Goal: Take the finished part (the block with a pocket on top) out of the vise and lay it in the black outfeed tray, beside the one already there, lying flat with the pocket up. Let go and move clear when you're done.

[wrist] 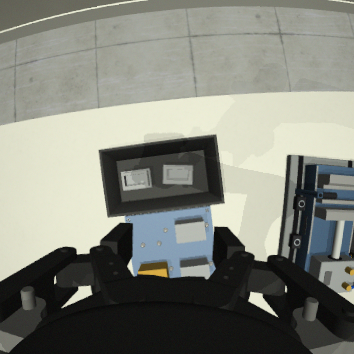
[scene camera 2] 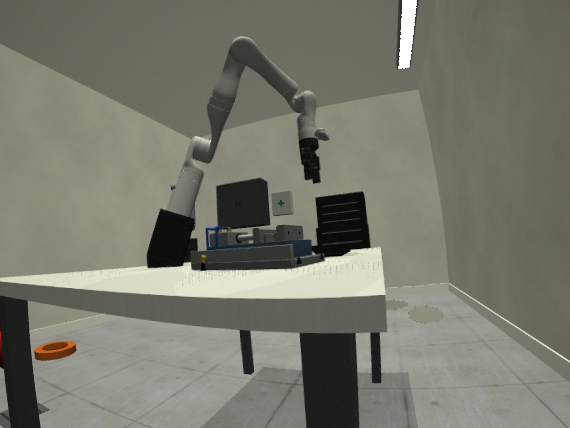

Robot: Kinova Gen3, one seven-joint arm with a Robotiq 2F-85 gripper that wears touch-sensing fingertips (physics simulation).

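Two grey blocks, the left one (wrist: 136, 179) and the right one (wrist: 178, 174), lie side by side and apart in the black outfeed tray (wrist: 162, 209) in the wrist view, each flat with its pocket up. The vise (scene camera 2: 267, 235) (wrist: 330, 255) stands on the table; its jaws show partly at the right edge of the wrist view, and whether anything sits between them cannot be told. My gripper (scene camera 2: 312, 181) (wrist: 172, 241) is open and empty, pointing down high above the table, well above the tray.
A blue plate (wrist: 152, 230) with grey blocks and a yellow block lies against the near side of the tray. The vise's grey base (scene camera 2: 240, 259) (wrist: 290, 200) is to the tray's right. A black slatted cabinet (scene camera 2: 342, 220) stands behind the table (scene camera 2: 200, 305).
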